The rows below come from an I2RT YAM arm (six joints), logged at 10 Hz.
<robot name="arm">
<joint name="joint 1" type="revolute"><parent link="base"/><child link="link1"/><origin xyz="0.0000 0.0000 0.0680" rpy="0.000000 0.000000 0.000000"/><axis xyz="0 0 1"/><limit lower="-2.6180" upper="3.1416"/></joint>
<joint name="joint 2" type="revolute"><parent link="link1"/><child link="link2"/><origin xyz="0.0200 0.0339 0.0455" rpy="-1.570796 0.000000 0.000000"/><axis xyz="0 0 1"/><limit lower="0.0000" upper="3.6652"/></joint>
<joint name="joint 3" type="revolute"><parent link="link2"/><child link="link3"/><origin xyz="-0.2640 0.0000 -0.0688" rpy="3.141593 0.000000 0.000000"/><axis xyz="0 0 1"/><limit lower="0.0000" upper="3.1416"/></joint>
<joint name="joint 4" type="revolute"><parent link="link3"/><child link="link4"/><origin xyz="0.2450 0.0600 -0.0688" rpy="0.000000 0.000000 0.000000"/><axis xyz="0 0 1"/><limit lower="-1.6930" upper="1.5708"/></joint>
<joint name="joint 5" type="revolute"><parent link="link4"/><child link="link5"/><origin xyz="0.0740 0.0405 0.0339" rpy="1.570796 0.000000 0.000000"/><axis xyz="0 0 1"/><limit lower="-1.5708" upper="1.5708"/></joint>
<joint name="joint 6" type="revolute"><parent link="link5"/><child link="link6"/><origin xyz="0.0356 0.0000 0.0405" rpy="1.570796 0.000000 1.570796"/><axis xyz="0 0 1"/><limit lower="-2.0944" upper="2.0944"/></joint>
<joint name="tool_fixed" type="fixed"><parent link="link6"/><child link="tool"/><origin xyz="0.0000 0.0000 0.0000" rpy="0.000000 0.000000 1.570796"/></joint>
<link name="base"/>
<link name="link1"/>
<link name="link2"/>
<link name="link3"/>
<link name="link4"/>
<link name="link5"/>
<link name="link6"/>
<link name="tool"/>
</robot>
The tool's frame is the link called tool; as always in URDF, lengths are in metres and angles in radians.
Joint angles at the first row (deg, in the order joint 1, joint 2, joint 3, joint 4, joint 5, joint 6):
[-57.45 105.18 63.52 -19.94 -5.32 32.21]
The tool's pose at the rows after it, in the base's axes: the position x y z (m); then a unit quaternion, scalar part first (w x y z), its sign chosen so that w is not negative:
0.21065, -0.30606, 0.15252, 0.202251, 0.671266, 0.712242, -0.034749
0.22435, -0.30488, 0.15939, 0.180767, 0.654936, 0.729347, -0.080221
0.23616, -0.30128, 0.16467, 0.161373, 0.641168, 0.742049, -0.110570
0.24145, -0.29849, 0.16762, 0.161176, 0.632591, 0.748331, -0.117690
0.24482, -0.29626, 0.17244, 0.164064, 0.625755, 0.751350, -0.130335
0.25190, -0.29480, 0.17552, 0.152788, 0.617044, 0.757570, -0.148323
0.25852, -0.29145, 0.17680, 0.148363, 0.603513, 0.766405, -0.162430
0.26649, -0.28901, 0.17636, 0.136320, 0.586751, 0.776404, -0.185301
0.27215, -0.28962, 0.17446, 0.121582, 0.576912, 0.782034, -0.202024
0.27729, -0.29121, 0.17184, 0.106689, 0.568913, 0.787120, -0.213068
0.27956, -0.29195, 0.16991, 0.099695, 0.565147, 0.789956, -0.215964
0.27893, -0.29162, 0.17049, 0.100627, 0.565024, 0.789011, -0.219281
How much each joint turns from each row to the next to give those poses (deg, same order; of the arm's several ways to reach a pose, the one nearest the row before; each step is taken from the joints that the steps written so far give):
[1.89 2.78 4.39 -6.34 4.31 -0.95]
[2.37 1.14 3.50 -3.72 5.88 -1.57]
[2.12 0.91 2.76 -3.40 4.17 -0.76]
[0.96 -0.03 0.63 -0.56 0.92 -0.46]
[0.73 -0.46 0.41 -0.25 1.45 -0.44]
[1.15 0.81 1.94 -2.08 2.43 -0.45]
[1.21 0.38 0.80 -0.63 1.76 -0.97]
[1.34 1.09 1.44 -1.19 2.88 -1.33]
[0.71 1.49 1.74 -1.55 2.20 -0.76]
[0.49 1.66 1.90 -1.66 1.54 -0.60]
[0.18 0.82 0.82 -0.71 0.44 -0.29]
[0.00 -0.23 -0.26 0.22 0.37 -0.04]

